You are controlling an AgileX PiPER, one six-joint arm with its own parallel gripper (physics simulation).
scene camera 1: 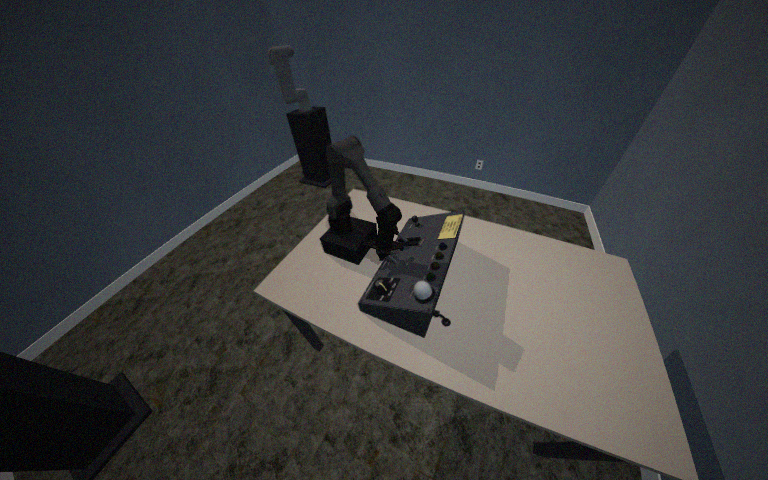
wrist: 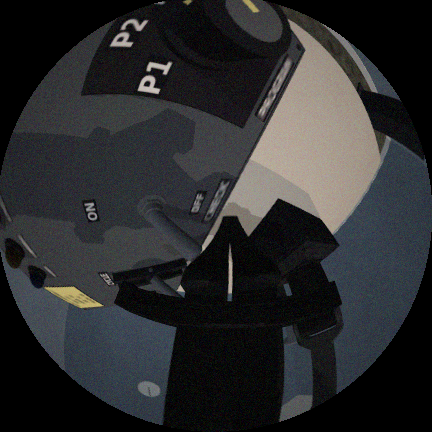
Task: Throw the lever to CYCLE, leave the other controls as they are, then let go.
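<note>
The dark control panel point(scene camera 1: 396, 318) point(wrist: 50, 170) stands on the table. In the wrist view, the lever point(wrist: 166, 286) rises from near the middle of its slot point(wrist: 127, 276), with the CYCLE label point(wrist: 106, 278) at the slot's left end. The lever's outer end is hidden behind the gripper's dark body. My gripper point(scene camera 1: 397, 245) point(wrist: 229, 223) is shut, with a thin slit between the fingers, at the panel's near edge beside the CHECK switch point(wrist: 172, 230). That switch leans toward the fingers, and its tip is hidden; contact cannot be told.
The program knob point(wrist: 255, 20) point(scene camera 1: 381, 285) sits on the panel. A white ball point(scene camera 1: 422, 290), several dark buttons and a yellow label point(scene camera 1: 450, 226) point(wrist: 74, 297) are on the panel too. A crank point(scene camera 1: 445, 321) sticks out at its side. The table point(scene camera 1: 577, 333) extends beyond it.
</note>
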